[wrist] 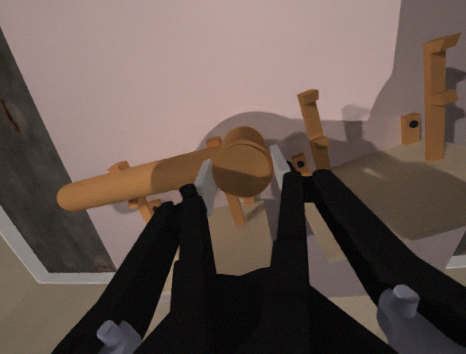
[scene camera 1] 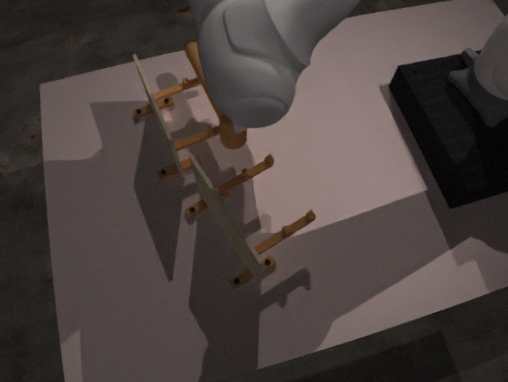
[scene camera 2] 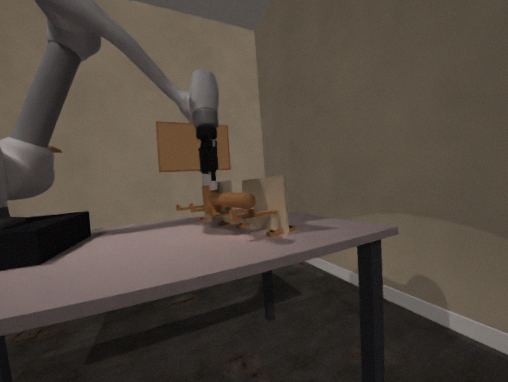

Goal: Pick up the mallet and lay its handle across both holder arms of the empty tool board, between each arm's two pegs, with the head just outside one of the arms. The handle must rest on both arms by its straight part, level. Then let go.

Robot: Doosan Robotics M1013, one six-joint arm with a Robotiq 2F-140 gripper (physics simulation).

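Seen in the pictures: gripper, fingertip midpoint: (wrist: 242, 163) (scene camera 2: 210, 190); arm's base at its link origin: (scene camera 1: 492, 91).
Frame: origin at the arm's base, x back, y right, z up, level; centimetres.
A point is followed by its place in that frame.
Observation:
The orange mallet's handle (scene camera 1: 205, 82) @[x -67.8, y 28.6, z 4.3 cm] (scene camera 2: 237, 200) @[x -64.4, y 39.2, z 2.9 cm] (wrist: 140, 176) @[x -65.2, y 28.0, z 4.6 cm] looks about level above one board's two arms. Its head (scene camera 1: 233, 137) @[x -67.7, y 12.4, z 3.4 cm] (scene camera 2: 208, 199) @[x -64.4, y 17.5, z 3.0 cm] (wrist: 242, 170) @[x -66.0, y 15.3, z 8.1 cm] overlaps part of the second arm in the wrist view. My gripper (scene camera 2: 210, 181) @[x -66.1, y 15.3, z 6.1 cm] (wrist: 242, 163) @[x -66.1, y 15.3, z 6.1 cm] is shut on the head from above; the robot's wrist hides it in scene camera 1. That board (scene camera 1: 157, 115) @[x -81.3, y 23.1, z 6.3 cm] (scene camera 2: 269, 200) @[x -80.5, y 32.1, z 1.3 cm] (wrist: 240, 250) @[x -80.5, y 19.0, z 4.1 cm] has a first arm (scene camera 1: 170, 91) @[x -75.6, y 34.6, z -1.8 cm] (scene camera 2: 265, 214) @[x -75.6, y 35.9, z -2.6 cm] with pegs showing on both sides of the handle, and a second arm (scene camera 1: 192, 138) @[x -75.5, y 19.2, z -1.8 cm] (wrist: 234, 209) @[x -76.9, y 19.2, z -1.8 cm], partly hidden. Contact with the arms cannot be told.
A second board (scene camera 1: 222, 215) @[x -77.1, y -3.9, z 4.1 cm] (wrist: 415, 200) @[x -76.3, y -4.4, z 5.3 cm] stands beside it, with two arms (scene camera 1: 247, 175) @[x -68.1, y 3.9, z 0.3 cm] (scene camera 1: 287, 231) @[x -66.0, y -11.4, z 0.5 cm] that carry no tool. Both boards stand on the pale table (scene camera 1: 125, 320) @[x -104.9, y -12.5, z -9.3 cm] (scene camera 2: 175, 265) @[x -47.0, y 41.5, z -9.3 cm]. The black robot base (scene camera 1: 435, 125) @[x -21.4, y -2.7, z 0.5 cm] (scene camera 2: 45, 240) @[x -19.5, y 13.8, z -3.9 cm] is on the other side.

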